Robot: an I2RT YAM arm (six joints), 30 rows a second.
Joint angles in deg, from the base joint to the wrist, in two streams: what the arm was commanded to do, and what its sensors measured. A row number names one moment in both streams.
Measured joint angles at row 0:
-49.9, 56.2, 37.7, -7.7, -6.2, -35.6
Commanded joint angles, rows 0 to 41:
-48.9, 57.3, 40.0, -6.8, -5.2, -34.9
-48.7, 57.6, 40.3, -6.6, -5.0, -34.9
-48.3, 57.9, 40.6, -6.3, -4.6, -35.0
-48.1, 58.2, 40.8, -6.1, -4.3, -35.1
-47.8, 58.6, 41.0, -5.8, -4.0, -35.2
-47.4, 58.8, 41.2, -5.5, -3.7, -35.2
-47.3, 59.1, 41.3, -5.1, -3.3, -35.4
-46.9, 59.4, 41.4, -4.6, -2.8, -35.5
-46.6, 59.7, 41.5, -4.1, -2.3, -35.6
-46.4, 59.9, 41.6, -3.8, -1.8, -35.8
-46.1, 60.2, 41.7, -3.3, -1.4, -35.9
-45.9, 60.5, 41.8, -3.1, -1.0, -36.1
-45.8, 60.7, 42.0, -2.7, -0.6, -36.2
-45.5, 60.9, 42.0, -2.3, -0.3, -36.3
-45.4, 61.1, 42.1, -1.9, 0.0, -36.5
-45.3, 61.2, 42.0, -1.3, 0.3, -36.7
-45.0, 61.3, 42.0, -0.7, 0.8, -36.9
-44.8, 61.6, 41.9, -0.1, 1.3, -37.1
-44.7, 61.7, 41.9, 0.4, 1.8, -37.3
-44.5, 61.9, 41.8, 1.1, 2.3, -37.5
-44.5, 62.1, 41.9, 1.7, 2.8, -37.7
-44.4, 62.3, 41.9, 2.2, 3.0, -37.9
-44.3, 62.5, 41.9, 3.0, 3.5, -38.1
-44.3, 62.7, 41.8, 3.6, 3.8, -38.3
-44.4, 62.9, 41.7, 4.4, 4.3, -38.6
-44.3, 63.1, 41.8, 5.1, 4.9, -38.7
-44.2, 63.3, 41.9, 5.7, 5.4, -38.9
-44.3, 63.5, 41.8, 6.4, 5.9, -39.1
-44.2, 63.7, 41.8, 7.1, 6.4, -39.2
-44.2, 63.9, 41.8, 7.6, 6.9, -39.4
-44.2, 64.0, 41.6, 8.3, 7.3, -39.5
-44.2, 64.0, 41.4, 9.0, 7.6, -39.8
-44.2, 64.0, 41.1, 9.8, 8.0, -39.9
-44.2, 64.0, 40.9, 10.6, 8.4, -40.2
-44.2, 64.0, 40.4, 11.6, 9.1, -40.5
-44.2, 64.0, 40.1, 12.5, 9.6, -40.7
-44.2, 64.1, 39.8, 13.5, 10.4, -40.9
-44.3, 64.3, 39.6, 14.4, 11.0, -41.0
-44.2, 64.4, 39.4, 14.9, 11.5, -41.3
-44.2, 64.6, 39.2, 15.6, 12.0, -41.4
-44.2, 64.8, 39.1, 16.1, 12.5, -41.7
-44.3, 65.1, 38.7, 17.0, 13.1, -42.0
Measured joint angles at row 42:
-44.5, 64.3, 39.8, 12.5, 10.2, -41.1
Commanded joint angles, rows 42 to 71:
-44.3, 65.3, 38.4, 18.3, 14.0, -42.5
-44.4, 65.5, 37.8, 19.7, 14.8, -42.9
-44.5, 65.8, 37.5, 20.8, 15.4, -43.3
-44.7, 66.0, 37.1, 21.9, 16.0, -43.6
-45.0, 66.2, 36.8, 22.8, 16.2, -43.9
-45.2, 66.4, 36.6, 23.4, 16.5, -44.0
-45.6, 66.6, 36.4, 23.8, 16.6, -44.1
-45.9, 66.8, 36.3, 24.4, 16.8, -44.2
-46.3, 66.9, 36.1, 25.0, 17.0, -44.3
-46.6, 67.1, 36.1, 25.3, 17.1, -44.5
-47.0, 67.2, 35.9, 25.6, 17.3, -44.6
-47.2, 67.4, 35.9, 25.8, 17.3, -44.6
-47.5, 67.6, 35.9, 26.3, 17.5, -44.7
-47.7, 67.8, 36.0, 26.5, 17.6, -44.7
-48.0, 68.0, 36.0, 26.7, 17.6, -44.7
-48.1, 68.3, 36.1, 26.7, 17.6, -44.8
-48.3, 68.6, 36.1, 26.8, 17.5, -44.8
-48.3, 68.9, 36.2, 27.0, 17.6, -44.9
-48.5, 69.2, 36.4, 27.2, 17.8, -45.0
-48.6, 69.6, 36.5, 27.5, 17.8, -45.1
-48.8, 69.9, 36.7, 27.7, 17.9, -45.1
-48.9, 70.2, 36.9, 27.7, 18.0, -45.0
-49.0, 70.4, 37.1, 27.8, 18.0, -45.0
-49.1, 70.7, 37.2, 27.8, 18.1, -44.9
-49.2, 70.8, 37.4, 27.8, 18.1, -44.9
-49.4, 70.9, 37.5, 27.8, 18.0, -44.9
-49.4, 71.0, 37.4, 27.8, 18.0, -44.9
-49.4, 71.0, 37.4, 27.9, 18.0, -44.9
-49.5, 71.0, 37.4, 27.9, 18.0, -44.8
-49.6, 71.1, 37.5, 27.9, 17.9, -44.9
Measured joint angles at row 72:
-49.1, 71.0, 36.4, 25.8, 17.4, -45.1
